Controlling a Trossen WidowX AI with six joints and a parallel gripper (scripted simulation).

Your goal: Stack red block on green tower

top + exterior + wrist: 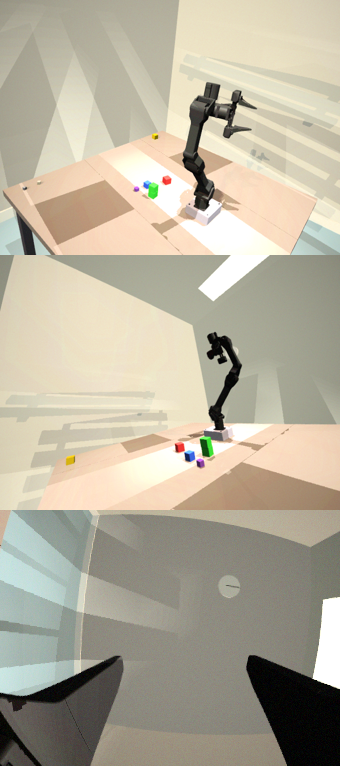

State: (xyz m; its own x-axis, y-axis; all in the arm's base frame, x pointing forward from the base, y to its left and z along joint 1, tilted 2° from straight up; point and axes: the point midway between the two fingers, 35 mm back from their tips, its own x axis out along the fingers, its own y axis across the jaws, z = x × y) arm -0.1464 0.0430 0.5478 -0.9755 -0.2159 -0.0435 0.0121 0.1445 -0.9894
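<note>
The red block lies 580 mm below my gripper tip, 470 mm ahead of it and 160 mm to the right of it. The rest, counted from my gripper tip: yellow block: 910 mm ahead, 600 mm to the right, 580 mm below; small purple block: 590 mm below, 550 mm ahead, 20 mm to the left; blue block: 590 mm below, 520 mm ahead, 50 mm to the right.
</note>
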